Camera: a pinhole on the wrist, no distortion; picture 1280 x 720 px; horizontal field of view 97.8 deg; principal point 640.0 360.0 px. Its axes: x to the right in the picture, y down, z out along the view. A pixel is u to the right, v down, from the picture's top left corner.
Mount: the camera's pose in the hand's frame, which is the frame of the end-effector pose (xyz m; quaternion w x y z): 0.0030 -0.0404 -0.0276 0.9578 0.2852 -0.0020 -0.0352
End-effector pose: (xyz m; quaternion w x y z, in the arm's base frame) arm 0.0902 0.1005 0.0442 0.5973 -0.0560 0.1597 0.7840
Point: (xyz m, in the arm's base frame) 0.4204 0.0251 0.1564
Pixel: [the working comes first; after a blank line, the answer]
In the camera's frame: -0.1817 -0.1320 0.2539

240.5 69.9
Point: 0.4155 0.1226 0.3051
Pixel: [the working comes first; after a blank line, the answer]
In the camera's frame: -0.1357 -0.0279 0.3907

446.1 320.1
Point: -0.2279 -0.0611 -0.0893
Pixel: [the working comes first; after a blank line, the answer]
In the camera's frame: -0.0466 0.1972 -0.3473

behind the camera
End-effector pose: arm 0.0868 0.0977 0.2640 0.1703 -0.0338 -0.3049 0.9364
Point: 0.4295 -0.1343 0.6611
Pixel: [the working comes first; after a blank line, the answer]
In the camera's frame: -0.3855 0.1069 0.4273

136.3 499.6
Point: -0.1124 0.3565 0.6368
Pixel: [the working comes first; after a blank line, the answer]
In the camera's frame: 0.3044 -0.1227 0.3472

1129.4 162.6
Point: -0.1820 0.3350 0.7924
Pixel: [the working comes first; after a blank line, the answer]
In the camera's frame: 0.3699 -0.0813 0.5006

1052.5 269.3
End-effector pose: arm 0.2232 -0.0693 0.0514 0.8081 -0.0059 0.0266 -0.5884
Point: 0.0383 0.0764 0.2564
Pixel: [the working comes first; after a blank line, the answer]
In the camera's frame: -0.2019 0.0239 0.2431

176.3 415.0
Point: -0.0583 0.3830 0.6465
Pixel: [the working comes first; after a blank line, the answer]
In the camera's frame: -0.5416 0.1970 0.5750

114.1 551.3
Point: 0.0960 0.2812 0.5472
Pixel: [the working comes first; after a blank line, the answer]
In the camera's frame: -0.4010 0.2578 0.4315

121.1 693.5
